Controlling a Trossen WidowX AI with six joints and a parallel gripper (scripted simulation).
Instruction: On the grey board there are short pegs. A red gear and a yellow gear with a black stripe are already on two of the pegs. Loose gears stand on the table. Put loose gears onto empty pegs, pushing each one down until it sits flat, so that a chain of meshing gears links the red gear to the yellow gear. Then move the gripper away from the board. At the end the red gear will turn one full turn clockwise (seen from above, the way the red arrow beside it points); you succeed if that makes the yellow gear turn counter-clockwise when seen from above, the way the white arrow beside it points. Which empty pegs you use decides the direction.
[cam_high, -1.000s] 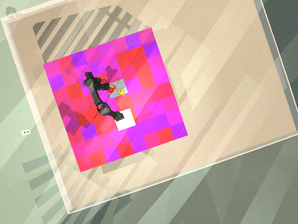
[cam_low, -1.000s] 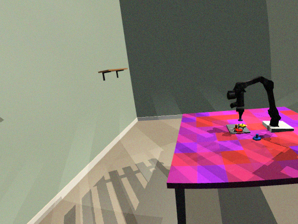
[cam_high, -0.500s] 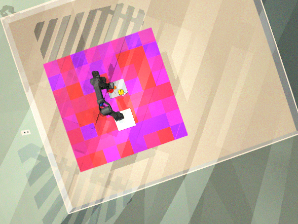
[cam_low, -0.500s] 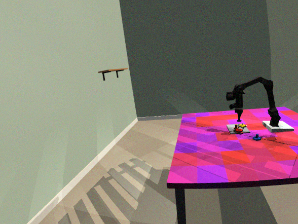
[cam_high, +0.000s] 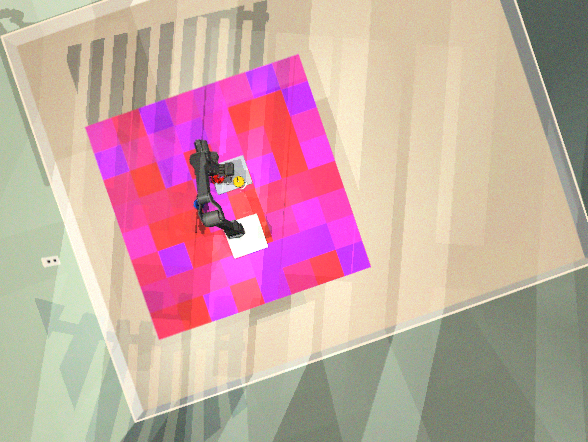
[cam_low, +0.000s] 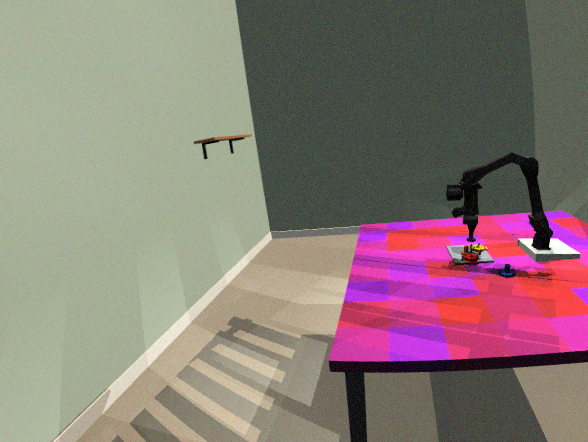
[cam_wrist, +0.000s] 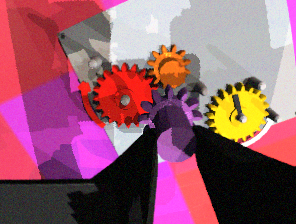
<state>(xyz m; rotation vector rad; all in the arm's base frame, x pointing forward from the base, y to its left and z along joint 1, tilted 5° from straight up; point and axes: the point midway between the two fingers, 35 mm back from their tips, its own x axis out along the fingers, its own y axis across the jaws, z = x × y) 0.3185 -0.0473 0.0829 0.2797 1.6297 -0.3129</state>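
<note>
Right now my gripper tip is 8 cm above the orange gear, 2 cm short of it and 1 cm to the left of it. From my gripper tip the other things lie so: purple gear 1 cm below; then red gear 9 cm below, 4 cm to the left, 1 cm ahead; then yellow gear 9 cm below, 6 cm to the right, 6 cm behind.
</note>
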